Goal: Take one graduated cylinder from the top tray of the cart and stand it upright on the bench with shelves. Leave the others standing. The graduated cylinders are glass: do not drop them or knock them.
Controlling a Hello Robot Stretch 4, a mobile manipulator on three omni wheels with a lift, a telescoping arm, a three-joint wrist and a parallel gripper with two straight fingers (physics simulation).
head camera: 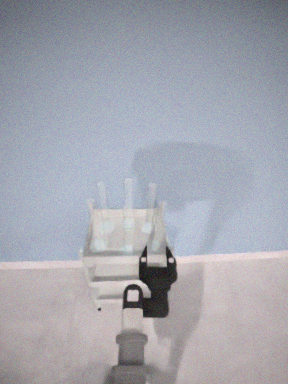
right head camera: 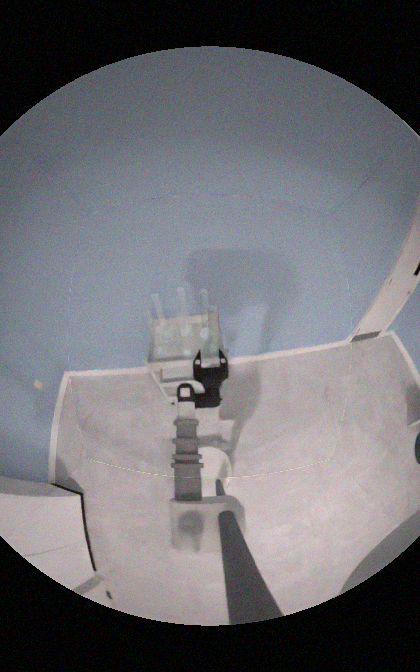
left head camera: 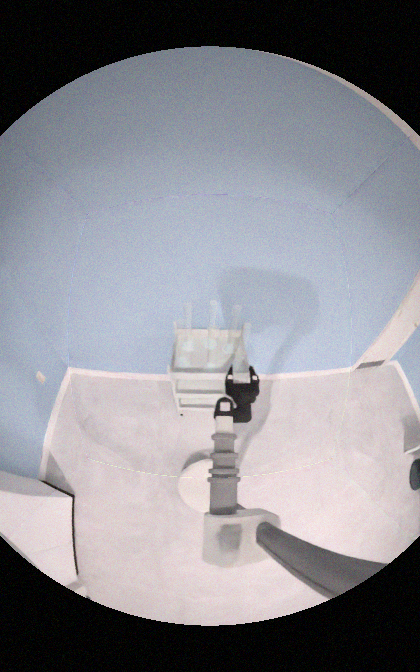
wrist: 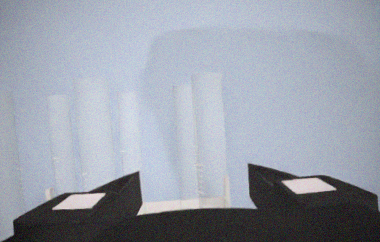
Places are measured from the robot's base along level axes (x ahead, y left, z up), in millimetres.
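Pixels of known places: gripper, fingertip midpoint: (head camera: 156, 247) (wrist: 194, 184).
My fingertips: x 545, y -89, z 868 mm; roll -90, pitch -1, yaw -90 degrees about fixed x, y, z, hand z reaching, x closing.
Ahead of a thing's pixels: the offset from my fingertips to its top centre. "*": to the spot under its first point.
The white cart stands against the wall; its top tray rim {* dz -194, dx +55, dy +203 mm} (head camera: 111, 259) (left head camera: 197, 374) shows. Several clear graduated cylinders stand upright on it, among them a back middle one {dz +102, dx +318, dy +131 mm} (head camera: 129, 200) (left head camera: 213, 320) and a back left one {* dz +38, dx +264, dy +259 mm} (head camera: 102, 196). My gripper (head camera: 157, 250) (left head camera: 242, 371) (right head camera: 210, 355) (wrist: 194, 184) is open at the tray's front right corner, near the front right cylinder {dz +102, dx +156, dy -25 mm} (head camera: 158, 232) (left head camera: 241, 350). In the wrist view a wide cylinder (wrist: 211, 130) and a narrower-looking one {dz +102, dx +288, dy +11 mm} (wrist: 185, 140) show in the gap between the fingers, standing free. Their exact distance is unclear. The bench cannot be identified surely.
The blue wall (head camera: 145, 90) (left head camera: 210, 240) rises right behind the cart. A white block (left head camera: 35, 525) (right head camera: 40, 525) with a dark edge stands at the lower left. A tall whitish panel (left head camera: 392, 330) (right head camera: 385, 295) is at the right. More cylinders {dz +102, dx +124, dy +124 mm} (wrist: 94, 130) stand left of the fingers.
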